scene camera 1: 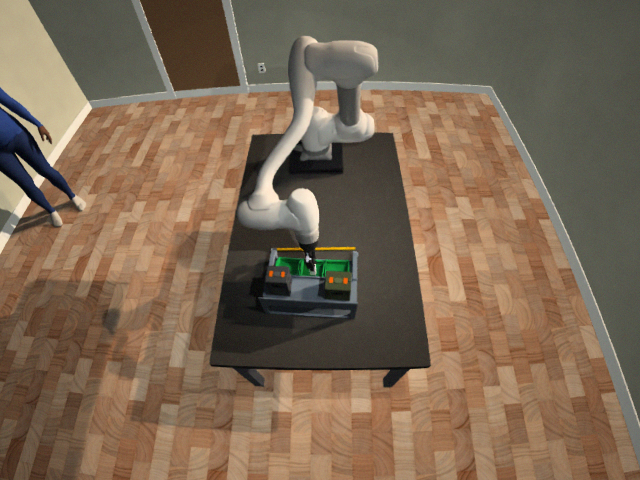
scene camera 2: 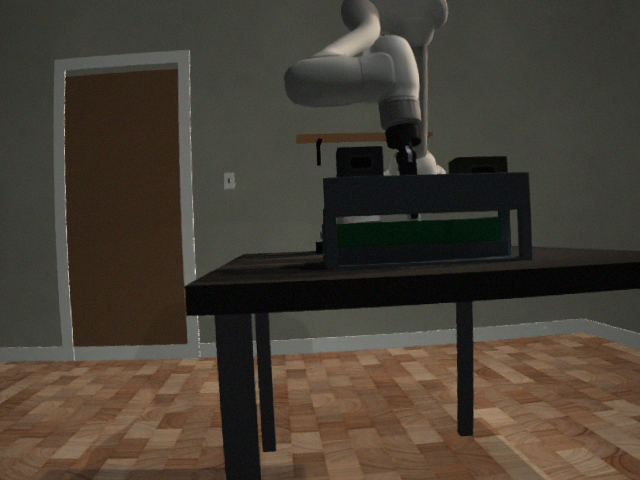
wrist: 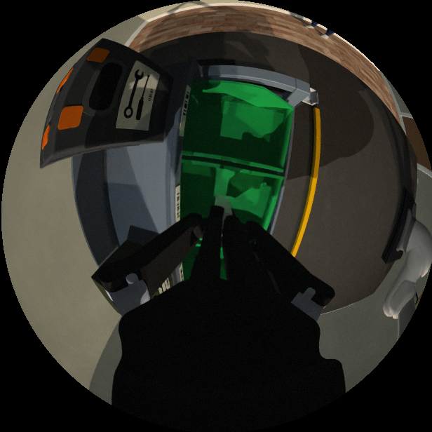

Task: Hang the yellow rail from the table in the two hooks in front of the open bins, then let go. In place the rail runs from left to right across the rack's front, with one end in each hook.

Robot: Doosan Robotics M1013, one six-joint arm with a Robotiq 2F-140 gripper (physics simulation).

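Frame: origin at the arm's base, x ahead, y left, z up, level; metres.
Where they show: gripper, between the fingertips: (scene camera 1: 313, 273); arm's base, origin of its link: (scene camera 1: 316, 149).
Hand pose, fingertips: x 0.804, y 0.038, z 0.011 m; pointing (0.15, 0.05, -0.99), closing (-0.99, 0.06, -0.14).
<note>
Each offset is from my fingertips to the top centre of the thing.
The yellow rail {dx -0.154, dy -0.007, dz -0.042 m} (scene camera 1: 336, 248) (wrist: 316, 150) lies on the table from left to right, along the front of the grey rack (scene camera 1: 310, 306) (scene camera 2: 429, 193) (wrist: 142, 172). It is outside the hooks. One hook (wrist: 313, 96) shows at the rack's front corner in the wrist view, close to a rail end. The other hook is hidden there by the gripper. The rail does not show in scene camera 2. My gripper (scene camera 1: 312, 269) (wrist: 220, 204) is shut and empty, fingers pointing down over the open green bins (scene camera 1: 287, 265) (scene camera 2: 418, 232) (wrist: 250, 117), behind the rail.
Two toolboxes stand on the rack's top, a dark grey one {dx +0.096, dy -0.123, dz +0.172 m} (scene camera 1: 278, 284) (wrist: 107, 100) at the left and an olive one {dx +0.100, dy +0.109, dz +0.147 m} (scene camera 1: 338, 290) at the right. Both rise close to the gripper. The rack stands on the black table (scene camera 1: 372, 341) (scene camera 2: 413, 286). A person (scene camera 1: 23, 144) stands at the far left.
</note>
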